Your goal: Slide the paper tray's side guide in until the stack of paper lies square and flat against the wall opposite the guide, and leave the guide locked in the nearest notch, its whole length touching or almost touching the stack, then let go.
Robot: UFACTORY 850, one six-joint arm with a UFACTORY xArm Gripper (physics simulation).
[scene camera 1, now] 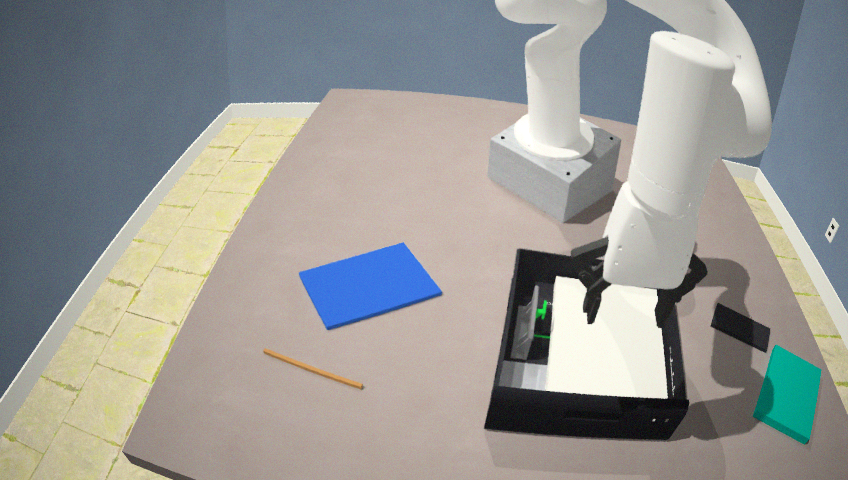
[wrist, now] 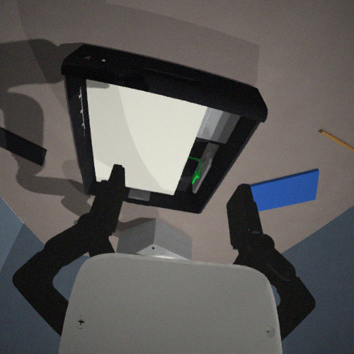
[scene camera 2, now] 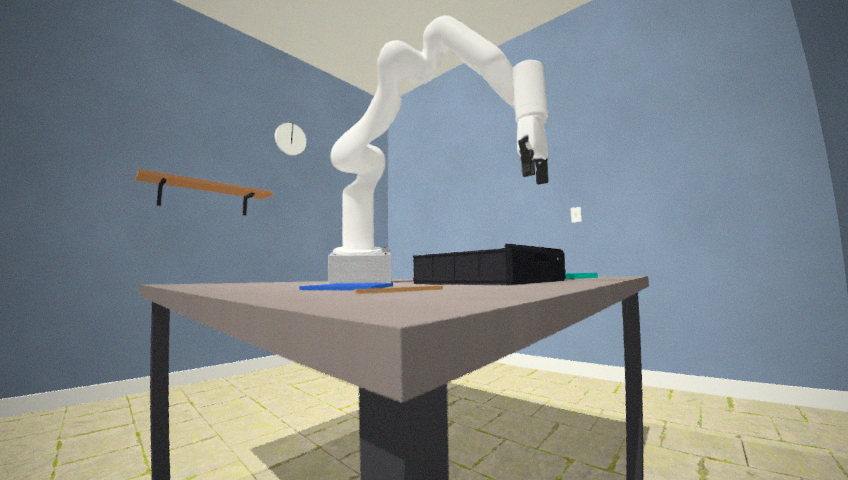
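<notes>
The black paper tray [scene camera 1: 535,411] [scene camera 2: 464,268] [wrist: 175,79] stands on the table. Its grey side guide [scene camera 1: 523,339] [wrist: 204,170], with a green latch [scene camera 1: 542,309] [wrist: 196,175], stands near the tray's left wall in scene camera 1. The white paper stack [scene camera 1: 606,356] [wrist: 145,135] lies on the opposite side, close to the right wall; whether it touches is unclear. A clear gap separates guide and stack. My gripper [scene camera 1: 626,322] [scene camera 2: 534,177] [wrist: 180,185] is open and empty, high above the tray. In scene camera 2 the tray walls hide the guide and stack.
A blue slab [scene camera 1: 368,285] [scene camera 2: 345,286] [wrist: 287,191] and an orange stick [scene camera 1: 312,369] [scene camera 2: 398,289] [wrist: 337,140] lie left of the tray in scene camera 1. A black slab [scene camera 1: 739,327] [wrist: 22,146] and a teal block [scene camera 1: 788,392] [scene camera 2: 581,275] lie right of it. The arm's base block [scene camera 1: 529,178] stands behind.
</notes>
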